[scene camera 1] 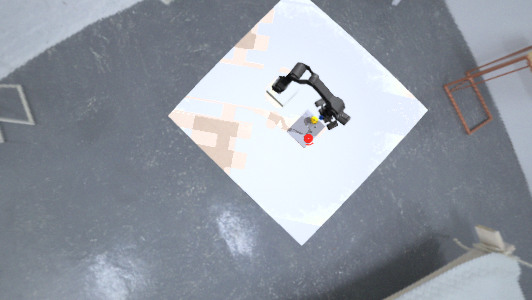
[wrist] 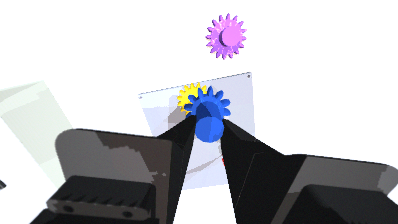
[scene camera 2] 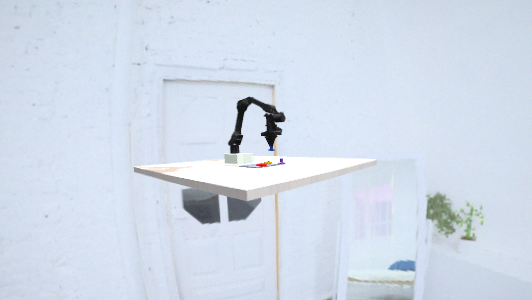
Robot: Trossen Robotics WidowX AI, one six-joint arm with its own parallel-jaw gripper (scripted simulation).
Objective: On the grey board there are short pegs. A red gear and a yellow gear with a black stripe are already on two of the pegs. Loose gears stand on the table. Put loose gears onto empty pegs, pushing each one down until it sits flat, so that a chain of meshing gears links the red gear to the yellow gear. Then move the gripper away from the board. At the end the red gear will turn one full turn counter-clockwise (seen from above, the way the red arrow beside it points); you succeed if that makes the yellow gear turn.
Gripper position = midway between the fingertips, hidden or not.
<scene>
The gripper (wrist: 208,122) carries a blue gear (wrist: 209,108). Further things: a purple gear (wrist: 226,37).
Scene camera 1 does not show the purple gear, which is hidden by the gripper.
</scene>
